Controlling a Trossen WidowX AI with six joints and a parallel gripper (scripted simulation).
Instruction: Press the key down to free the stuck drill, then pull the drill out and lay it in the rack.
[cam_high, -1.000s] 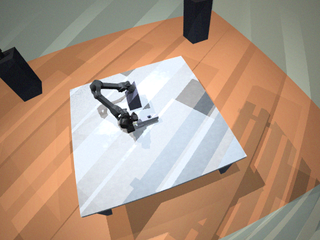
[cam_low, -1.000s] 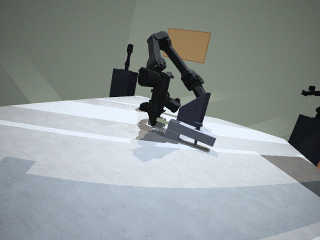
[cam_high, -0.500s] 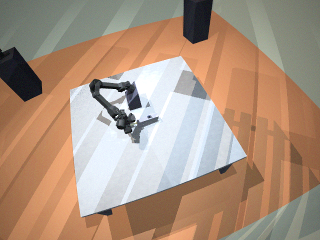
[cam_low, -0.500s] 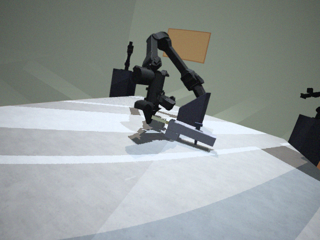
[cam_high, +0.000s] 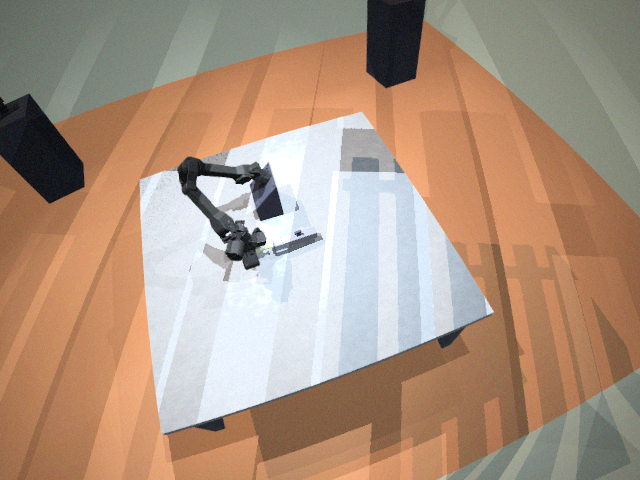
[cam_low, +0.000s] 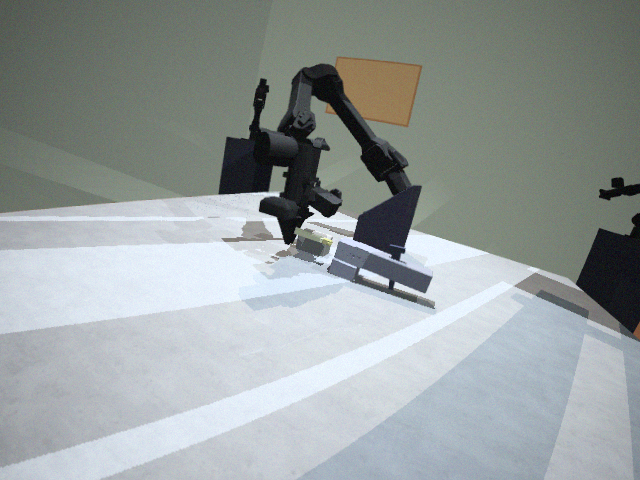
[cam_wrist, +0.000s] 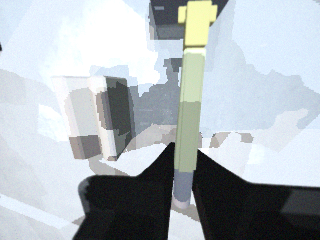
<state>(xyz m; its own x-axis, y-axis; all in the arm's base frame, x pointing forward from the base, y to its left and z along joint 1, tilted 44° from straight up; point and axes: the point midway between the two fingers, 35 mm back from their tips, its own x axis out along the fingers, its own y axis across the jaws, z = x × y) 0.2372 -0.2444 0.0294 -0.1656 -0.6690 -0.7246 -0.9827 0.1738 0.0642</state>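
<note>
The rack lies 7 cm behind my gripper tip and 3 cm to the left of it. Also, from my gripper tip: dark key (22 cm to the left, 3 cm above, 2 cm ahead); then drill (4 cm to the left, 3 cm above).
</note>
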